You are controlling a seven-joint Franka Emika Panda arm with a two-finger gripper.
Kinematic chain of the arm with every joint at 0, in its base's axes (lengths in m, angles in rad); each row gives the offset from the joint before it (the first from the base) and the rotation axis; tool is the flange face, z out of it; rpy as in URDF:
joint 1: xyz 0 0 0.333 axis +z
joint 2: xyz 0 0 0 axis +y
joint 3: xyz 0 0 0.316 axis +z
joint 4: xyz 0.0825 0 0 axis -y
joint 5: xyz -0.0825 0 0.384 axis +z
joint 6: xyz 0 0 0 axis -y
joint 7: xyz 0.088 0 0 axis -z
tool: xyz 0 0 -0.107 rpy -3.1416 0 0
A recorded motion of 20 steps. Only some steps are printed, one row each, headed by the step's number.
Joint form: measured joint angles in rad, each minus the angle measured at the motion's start. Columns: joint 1, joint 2, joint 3, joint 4, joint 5, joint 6, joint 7.
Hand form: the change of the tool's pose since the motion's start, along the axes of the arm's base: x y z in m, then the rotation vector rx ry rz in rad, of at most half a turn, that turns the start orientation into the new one. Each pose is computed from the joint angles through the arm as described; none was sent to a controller.
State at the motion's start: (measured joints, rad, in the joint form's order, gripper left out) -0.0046 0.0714 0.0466 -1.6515 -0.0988 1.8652 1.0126
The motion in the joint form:
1: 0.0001 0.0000 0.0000 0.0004 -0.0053 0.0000 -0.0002
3: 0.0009 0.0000 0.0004 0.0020 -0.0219 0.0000 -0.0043
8: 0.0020 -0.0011 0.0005 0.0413 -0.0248 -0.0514 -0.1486
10: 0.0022 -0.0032 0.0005 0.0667 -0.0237 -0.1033 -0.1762
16: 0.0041 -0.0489 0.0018 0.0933 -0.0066 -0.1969 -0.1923
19: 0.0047 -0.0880 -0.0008 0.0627 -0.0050 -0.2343 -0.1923
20: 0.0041 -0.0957 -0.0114 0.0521 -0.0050 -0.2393 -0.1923
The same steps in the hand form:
1: 0.0000 -0.0003 0.0002 -0.0052 -0.0006 0.0011
3: 0.0002 -0.0009 0.0012 -0.0222 -0.0025 0.0088
8: -0.0024 -0.0013 0.0160 -0.0468 0.0221 0.1465
10: -0.0067 -0.0019 0.0246 -0.0493 0.0490 0.1681
16: -0.0278 0.0000 0.0548 -0.0357 0.0708 0.1768
19: -0.0437 -0.0015 0.0586 -0.0346 0.0997 0.1714
20: -0.0465 -0.0079 0.0573 -0.0337 0.1078 0.1598

